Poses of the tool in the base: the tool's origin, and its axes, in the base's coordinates. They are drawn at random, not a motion.
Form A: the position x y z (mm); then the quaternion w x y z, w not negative.
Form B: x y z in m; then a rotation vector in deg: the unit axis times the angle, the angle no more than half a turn. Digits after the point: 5 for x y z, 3 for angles.
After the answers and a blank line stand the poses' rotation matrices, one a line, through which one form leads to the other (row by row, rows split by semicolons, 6 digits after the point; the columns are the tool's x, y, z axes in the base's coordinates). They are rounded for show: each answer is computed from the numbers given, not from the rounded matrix.
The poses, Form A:
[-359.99 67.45 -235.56 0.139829 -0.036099 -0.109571 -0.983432]
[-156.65 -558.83 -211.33 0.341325 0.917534 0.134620 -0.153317]
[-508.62 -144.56 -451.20 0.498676 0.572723 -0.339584 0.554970]
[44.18 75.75 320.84 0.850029 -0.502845 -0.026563 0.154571]
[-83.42 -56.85 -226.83 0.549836 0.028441 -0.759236 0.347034]
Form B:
[-0.35999 0.06745 -0.23556 -5.976 -18.140 -162.808]
[-0.15665 -0.55883 -0.21133 136.745 20.063 -22.850]
[-0.50862 -0.14456 -0.45120 79.405 -47.081 76.943]
[0.04418 0.07575 0.32084 -60.687 -3.206 18.655]
[-0.08342 -0.05685 -0.22683 3.857 -102.976 47.068]

-0.958289 0.282936 0.040359; -0.267114 -0.936884 0.225607; 0.101644 0.205416 0.973382
0.916743 0.351699 -0.189449; 0.142375 -0.730749 -0.667634; -0.373245 0.585075 -0.719982
0.153381 -0.942477 0.297004; 0.164526 -0.272009 -0.948126; 0.974375 0.194289 0.113341
0.950804 -0.236065 -0.200609; 0.289494 0.446510 0.846654; -0.110292 -0.863077 0.492883
-0.393743 -0.424810 -0.815170; 0.338437 0.757517 -0.558237; 0.854650 -0.495685 -0.154496

